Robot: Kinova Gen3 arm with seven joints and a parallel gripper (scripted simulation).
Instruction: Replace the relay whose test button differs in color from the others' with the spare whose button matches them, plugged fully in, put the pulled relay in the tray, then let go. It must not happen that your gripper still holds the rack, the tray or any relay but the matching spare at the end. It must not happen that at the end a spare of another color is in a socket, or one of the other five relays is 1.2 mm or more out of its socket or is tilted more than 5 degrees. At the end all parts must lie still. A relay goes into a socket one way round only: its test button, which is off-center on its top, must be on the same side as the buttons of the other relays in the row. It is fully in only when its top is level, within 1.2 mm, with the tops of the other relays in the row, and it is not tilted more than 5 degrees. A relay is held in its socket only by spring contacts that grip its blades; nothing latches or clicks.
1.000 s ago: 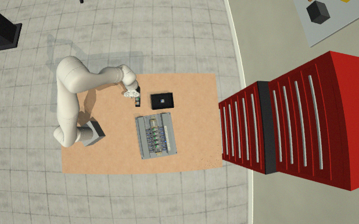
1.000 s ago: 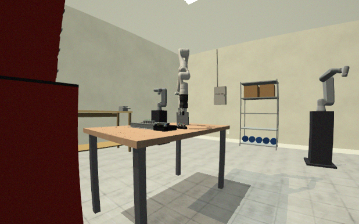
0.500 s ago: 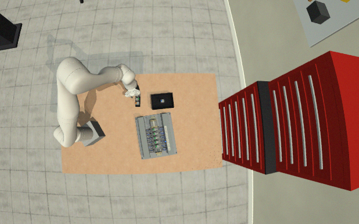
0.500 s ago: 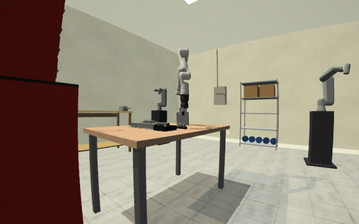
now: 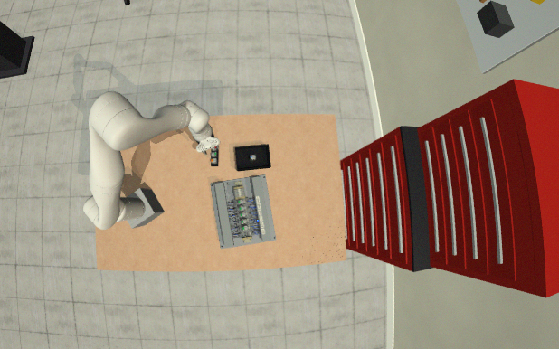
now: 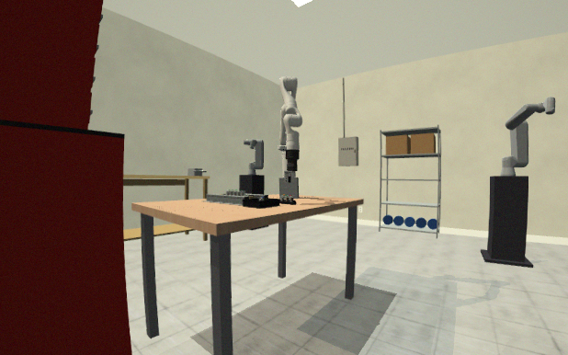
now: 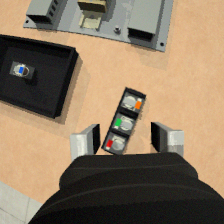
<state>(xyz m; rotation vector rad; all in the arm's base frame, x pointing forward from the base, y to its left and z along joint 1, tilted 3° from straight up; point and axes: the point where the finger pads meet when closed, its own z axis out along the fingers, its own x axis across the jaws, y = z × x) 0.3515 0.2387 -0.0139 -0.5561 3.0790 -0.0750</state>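
Now: hand 13 cm above the small black spare holder. Round my hand: black tray: 19 cm ahead, 12 cm below, 3 cm to the right.
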